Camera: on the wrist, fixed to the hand. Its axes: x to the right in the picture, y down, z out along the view.
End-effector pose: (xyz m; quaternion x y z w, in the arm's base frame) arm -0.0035 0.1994 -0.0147 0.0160 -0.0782 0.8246 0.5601
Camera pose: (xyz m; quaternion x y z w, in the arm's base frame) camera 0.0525 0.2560 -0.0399 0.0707 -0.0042 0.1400 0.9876
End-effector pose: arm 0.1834 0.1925 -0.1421 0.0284 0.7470 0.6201 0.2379
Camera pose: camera 0.1615 0.1527 -0.2122 -0.5390 0.5455 0.2163 0.6042
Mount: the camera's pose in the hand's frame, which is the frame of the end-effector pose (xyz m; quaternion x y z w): 0.0284 -0.0695 -0.0366 0.0313 0.0188 -0.7414 0.6701
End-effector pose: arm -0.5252 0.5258 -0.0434 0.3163 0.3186 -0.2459 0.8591
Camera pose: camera -0.5637 0.4980 -0.1121 0.0073 0.4564 -0.8057 0.3775
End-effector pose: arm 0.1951 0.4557 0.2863 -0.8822 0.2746 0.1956 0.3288
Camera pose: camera 0.2657 0.4644 0.3301 -0.7881 -0.4577 -0.1379 0.3878
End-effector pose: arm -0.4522 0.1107 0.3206 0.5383 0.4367 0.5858 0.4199
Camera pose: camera -0.4891 0.1543 0.2597 0.0391 0.7180 0.0777 0.6906
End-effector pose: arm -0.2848 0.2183 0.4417 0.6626 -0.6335 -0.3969 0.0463
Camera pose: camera -0.2110 0.1907 0.4141 -0.9226 -0.0552 0.2680 0.2721
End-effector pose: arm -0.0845 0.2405 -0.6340 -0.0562 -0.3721 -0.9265 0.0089
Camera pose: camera -0.1203 0.2662 -0.7049 -0.2559 0.3198 0.6168 0.6721
